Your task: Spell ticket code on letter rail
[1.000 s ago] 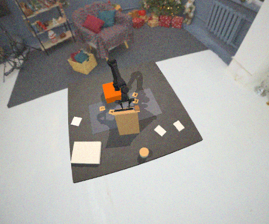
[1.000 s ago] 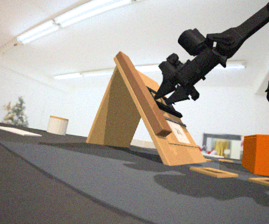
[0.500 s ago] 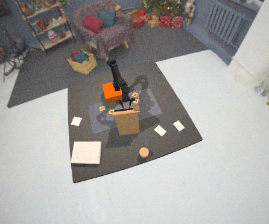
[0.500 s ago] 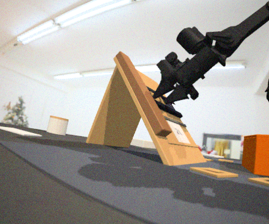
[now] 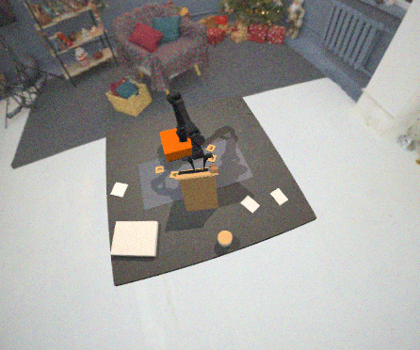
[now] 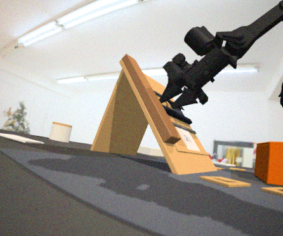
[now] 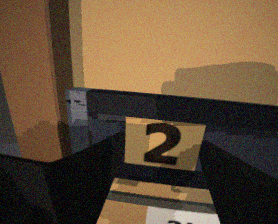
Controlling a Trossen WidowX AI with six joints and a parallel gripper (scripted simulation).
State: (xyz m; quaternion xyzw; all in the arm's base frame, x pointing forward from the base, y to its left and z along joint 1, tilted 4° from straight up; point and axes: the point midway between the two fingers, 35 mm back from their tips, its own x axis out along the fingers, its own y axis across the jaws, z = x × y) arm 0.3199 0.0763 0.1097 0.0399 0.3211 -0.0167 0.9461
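Right now the white ticket is 80 mm below my gripper tip, 70 mm behind it and 30 mm to the right of it. The rest, counted from my gripper tip: small cylinder: 410 mm ahead, 130 mm below, 80 mm to the left.
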